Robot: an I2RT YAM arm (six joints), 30 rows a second.
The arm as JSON. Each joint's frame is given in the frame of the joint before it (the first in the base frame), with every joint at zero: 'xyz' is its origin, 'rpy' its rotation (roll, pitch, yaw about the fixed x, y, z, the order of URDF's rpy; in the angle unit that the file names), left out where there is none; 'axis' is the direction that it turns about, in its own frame. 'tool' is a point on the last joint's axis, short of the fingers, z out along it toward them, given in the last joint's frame.
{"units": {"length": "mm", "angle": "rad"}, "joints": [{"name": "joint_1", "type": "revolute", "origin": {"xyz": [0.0, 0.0, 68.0], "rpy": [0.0, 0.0, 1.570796]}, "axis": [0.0, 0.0, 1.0]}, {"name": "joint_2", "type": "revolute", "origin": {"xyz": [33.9, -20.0, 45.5], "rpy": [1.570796, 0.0, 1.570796]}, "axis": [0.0, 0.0, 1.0]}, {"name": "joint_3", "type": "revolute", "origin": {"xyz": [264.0, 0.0, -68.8], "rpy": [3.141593, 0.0, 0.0]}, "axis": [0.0, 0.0, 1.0]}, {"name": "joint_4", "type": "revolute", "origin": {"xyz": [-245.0, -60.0, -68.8], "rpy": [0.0, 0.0, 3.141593]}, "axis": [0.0, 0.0, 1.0]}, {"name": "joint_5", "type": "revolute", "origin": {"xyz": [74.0, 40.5, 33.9], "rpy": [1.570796, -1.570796, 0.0]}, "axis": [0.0, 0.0, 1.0]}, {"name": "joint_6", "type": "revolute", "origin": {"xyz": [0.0, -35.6, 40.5], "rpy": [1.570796, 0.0, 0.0]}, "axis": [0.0, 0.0, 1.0]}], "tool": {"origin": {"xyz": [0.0, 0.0, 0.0], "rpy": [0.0, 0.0, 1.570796]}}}
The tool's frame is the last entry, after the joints.
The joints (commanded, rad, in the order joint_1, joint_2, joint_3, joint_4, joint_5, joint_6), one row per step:
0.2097, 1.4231, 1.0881, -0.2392, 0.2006, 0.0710
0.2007, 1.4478, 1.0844, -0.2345, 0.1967, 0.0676
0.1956, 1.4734, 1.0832, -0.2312, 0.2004, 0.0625
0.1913, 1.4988, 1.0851, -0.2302, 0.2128, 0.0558
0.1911, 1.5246, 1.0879, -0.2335, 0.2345, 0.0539
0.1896, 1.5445, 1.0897, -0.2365, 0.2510, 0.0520
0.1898, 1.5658, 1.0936, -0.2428, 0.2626, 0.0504
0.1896, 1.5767, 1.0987, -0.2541, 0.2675, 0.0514
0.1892, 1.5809, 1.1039, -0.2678, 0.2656, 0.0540
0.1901, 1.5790, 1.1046, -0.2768, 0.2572, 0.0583
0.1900, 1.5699, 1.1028, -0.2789, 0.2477, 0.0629
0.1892, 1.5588, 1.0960, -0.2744, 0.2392, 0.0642
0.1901, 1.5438, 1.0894, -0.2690, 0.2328, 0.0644
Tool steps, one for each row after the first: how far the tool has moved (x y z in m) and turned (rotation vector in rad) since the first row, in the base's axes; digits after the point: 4 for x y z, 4 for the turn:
0.0047, -0.0019, -0.0084, -0.0056, 0.0237, -0.0039
0.0092, -0.0028, -0.0164, -0.0165, 0.0465, -0.0092
0.0137, -0.0038, -0.0236, -0.0333, 0.0675, -0.0199
0.0176, -0.0039, -0.0311, -0.0525, 0.0911, -0.0364
0.0205, -0.0045, -0.0371, -0.0679, 0.1100, -0.0498
0.0235, -0.0042, -0.0432, -0.0811, 0.1320, -0.0574
0.0248, -0.0042, -0.0459, -0.0870, 0.1481, -0.0616
0.0250, -0.0043, -0.0467, -0.0865, 0.1605, -0.0617
0.0242, -0.0038, -0.0467, -0.0795, 0.1674, -0.0566
0.0226, -0.0038, -0.0445, -0.0689, 0.1631, -0.0521
0.0206, -0.0042, -0.0428, -0.0608, 0.1555, -0.0470
0.0181, -0.0041, -0.0397, -0.0540, 0.1427, -0.0413

